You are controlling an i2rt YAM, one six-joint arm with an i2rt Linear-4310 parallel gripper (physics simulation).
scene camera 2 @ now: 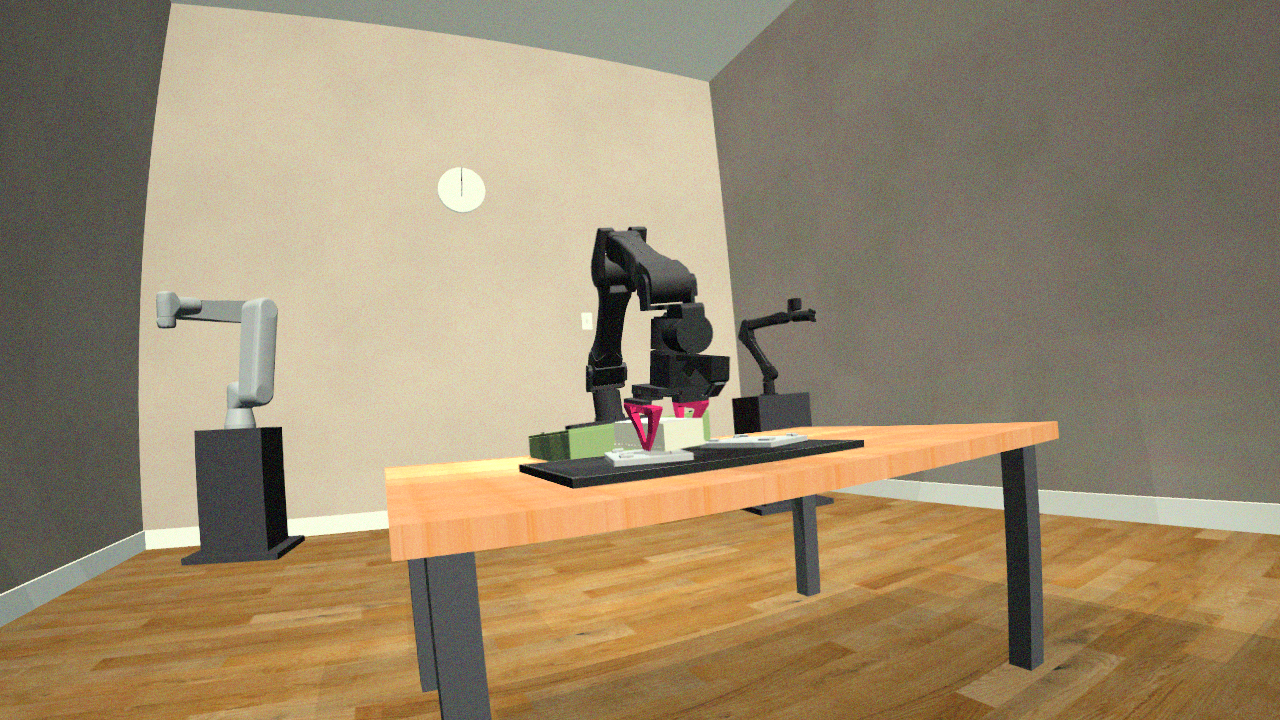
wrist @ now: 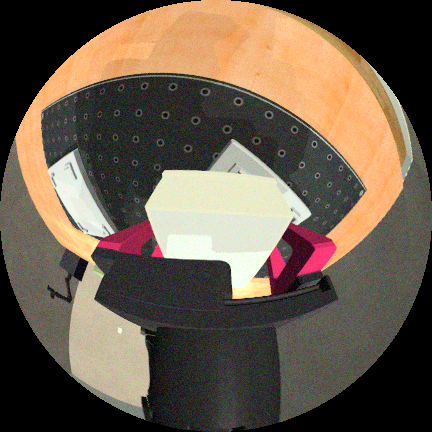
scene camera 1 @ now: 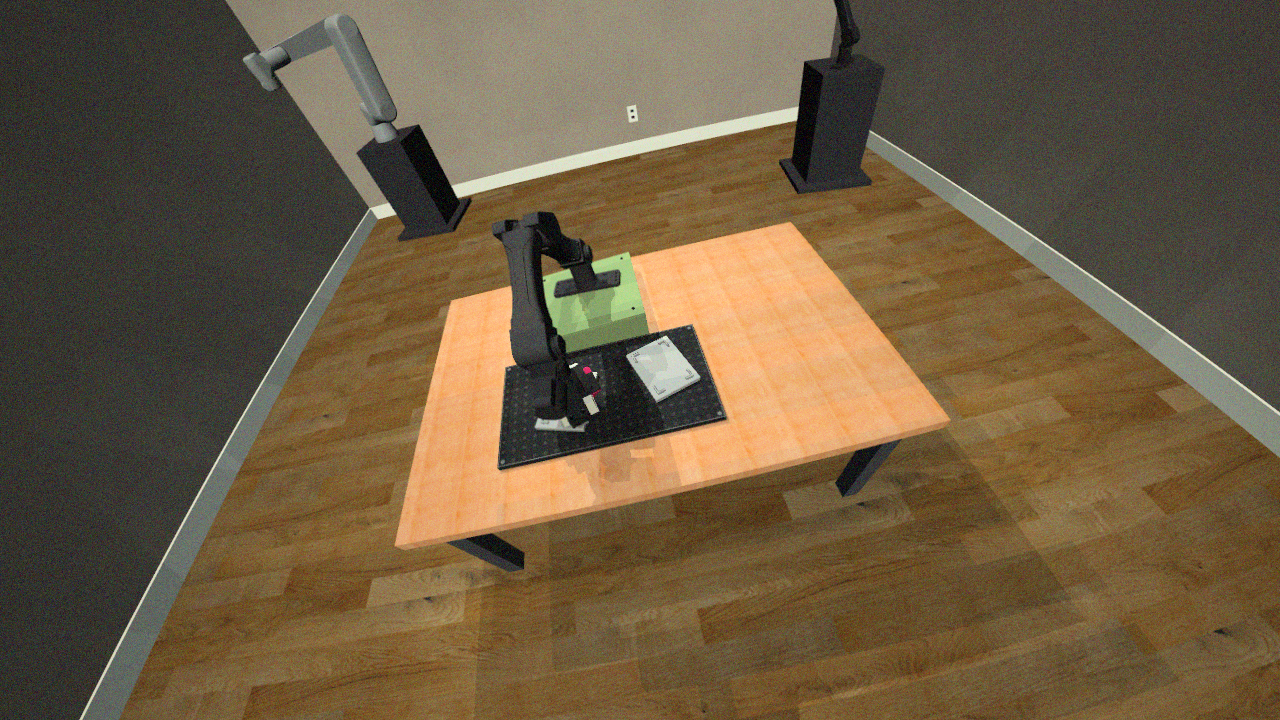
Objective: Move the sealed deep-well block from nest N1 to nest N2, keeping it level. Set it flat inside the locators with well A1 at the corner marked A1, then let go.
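Frame: origin at the arm's base, x ahead, y left, z up, level; metres.
Seen in the pictures: gripper, fingertip midpoint: [scene camera 2: 666, 446] [wrist: 216, 215]; arm's base, link origin: [scene camera 1: 587, 284].
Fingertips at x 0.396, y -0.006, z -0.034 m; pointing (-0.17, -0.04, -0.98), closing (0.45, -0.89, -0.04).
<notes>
Offsets run from my fingertips to a thing's middle. Level surfaces: height alone.
The sealed deep-well block @(dx -0.016, dy -0.007, dz +0.022 m) [scene camera 1: 591, 404] [scene camera 2: 682, 434] [wrist: 215, 200], pale cream and white, is between the magenta fingers of my gripper [scene camera 1: 584, 385] [scene camera 2: 669, 431] [wrist: 216, 215], which is shut on it. It looks about level and is held a little above the black board. One light grey nest plate @(dx -0.025, dy -0.028, dz -0.012 m) [scene camera 1: 561, 425] [scene camera 2: 648, 457] [wrist: 300, 214] lies near the block, partly hidden by the arm in scene camera 1. The other nest plate @(dx -0.095, dy +0.205, dz -0.012 m) [scene camera 1: 662, 371] [scene camera 2: 760, 440] [wrist: 76, 192], with dark corner locators, lies farther right in scene camera 1. I cannot read N1, N2 or A1.
The black perforated board @(dx -0.050, dy +0.059, dz -0.027 m) [scene camera 1: 626, 420] [scene camera 2: 572, 477] [wrist: 125, 125] lies on the wooden table @(dz -0.034 m) [scene camera 1: 769, 313] [scene camera 2: 501, 514] [wrist: 300, 55] under both nests. A green base box [scene camera 1: 595, 333] [scene camera 2: 581, 443] stands behind it under the arm. Two other arms stand on dark pedestals away from the table.
</notes>
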